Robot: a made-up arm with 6 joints. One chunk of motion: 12 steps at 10 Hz.
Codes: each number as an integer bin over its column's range. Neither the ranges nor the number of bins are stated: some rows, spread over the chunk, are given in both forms.
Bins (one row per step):
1: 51 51 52 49 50 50
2: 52 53 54 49 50 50
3: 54 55 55 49 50 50
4: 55 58 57 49 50 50
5: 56 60 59 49 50 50
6: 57 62 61 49 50 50
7: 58 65 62 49 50 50
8: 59 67 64 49 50 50
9: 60 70 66 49 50 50
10: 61 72 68 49 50 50
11: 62 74 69 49 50 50
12: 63 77 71 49 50 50
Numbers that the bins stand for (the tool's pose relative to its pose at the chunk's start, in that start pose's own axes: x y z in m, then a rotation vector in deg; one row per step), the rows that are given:
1: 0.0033 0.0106 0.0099 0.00 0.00 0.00
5: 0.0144 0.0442 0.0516 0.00 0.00 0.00
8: 0.0211 0.0704 0.0814 0.00 0.00 0.00
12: 0.0300 0.1078 0.1231 0.00 0.00 0.00
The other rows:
2: 0.0056 0.0181 0.0218 0.00 0.00 0.00
3: 0.0100 0.0256 0.0278 0.00 0.00 0.00
4: 0.0122 0.0368 0.0397 0.00 0.00 0.00
6: 0.0167 0.0517 0.0635 0.00 0.00 0.00
7: 0.0189 0.0629 0.0695 0.00 0.00 0.00
9: 0.0233 0.0816 0.0933 0.00 0.00 0.00
10: 0.0256 0.0891 0.1053 0.00 0.00 0.00
11: 0.0278 0.0966 0.1112 0.00 0.00 0.00

